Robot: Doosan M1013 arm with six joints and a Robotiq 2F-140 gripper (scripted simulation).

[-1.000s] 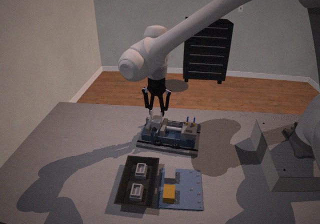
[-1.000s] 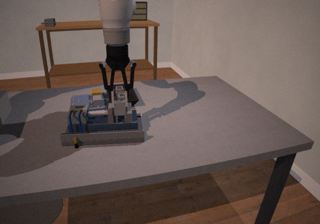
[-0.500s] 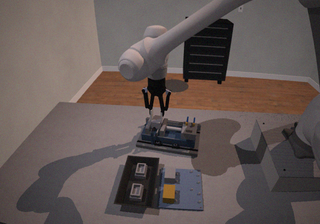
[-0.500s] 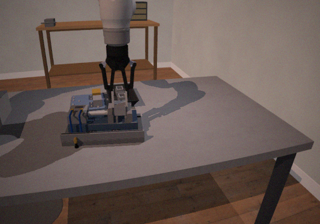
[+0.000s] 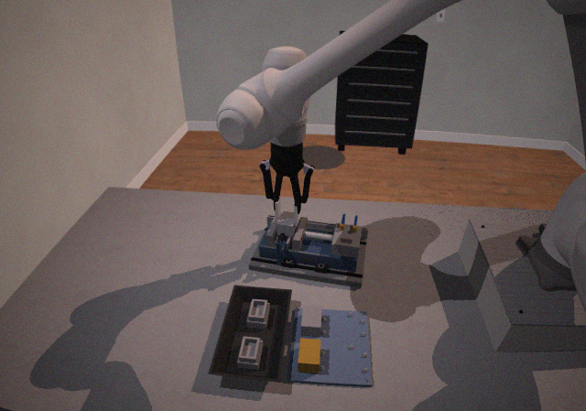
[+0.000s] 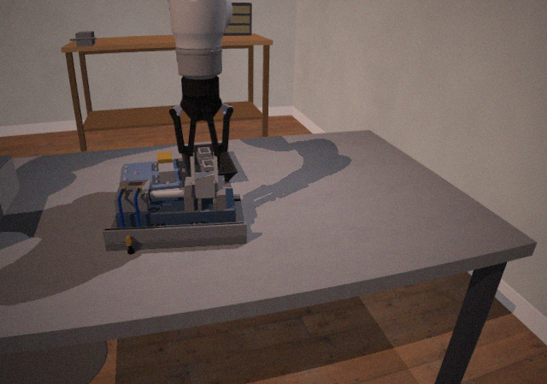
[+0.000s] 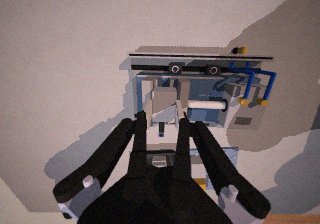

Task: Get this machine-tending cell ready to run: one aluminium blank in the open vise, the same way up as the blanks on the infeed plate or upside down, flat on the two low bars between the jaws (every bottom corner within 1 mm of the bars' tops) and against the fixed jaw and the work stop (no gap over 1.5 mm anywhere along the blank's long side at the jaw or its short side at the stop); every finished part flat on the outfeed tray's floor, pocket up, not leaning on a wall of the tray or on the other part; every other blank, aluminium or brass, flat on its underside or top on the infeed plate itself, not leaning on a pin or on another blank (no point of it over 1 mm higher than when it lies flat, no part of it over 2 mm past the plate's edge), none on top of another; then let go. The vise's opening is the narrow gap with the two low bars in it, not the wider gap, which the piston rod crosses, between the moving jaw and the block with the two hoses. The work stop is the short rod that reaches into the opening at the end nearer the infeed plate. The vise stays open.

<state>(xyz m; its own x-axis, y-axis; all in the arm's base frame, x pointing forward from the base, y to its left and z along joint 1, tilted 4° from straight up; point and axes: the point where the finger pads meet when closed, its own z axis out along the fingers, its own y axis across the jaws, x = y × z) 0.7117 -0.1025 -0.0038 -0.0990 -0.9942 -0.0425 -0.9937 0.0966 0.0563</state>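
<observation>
Right now my hand is 6 cm past the blue vise, 1 cm to the right of it and 10 cm above it. Also, from my hand: brass blank (9 cm behind, 34 cm to the left, 11 cm below); then aluminium blank (9 cm behind, 25 cm to the left, 11 cm below); then infeed plate (13 cm behind, 30 cm to the left, 14 cm below).
</observation>
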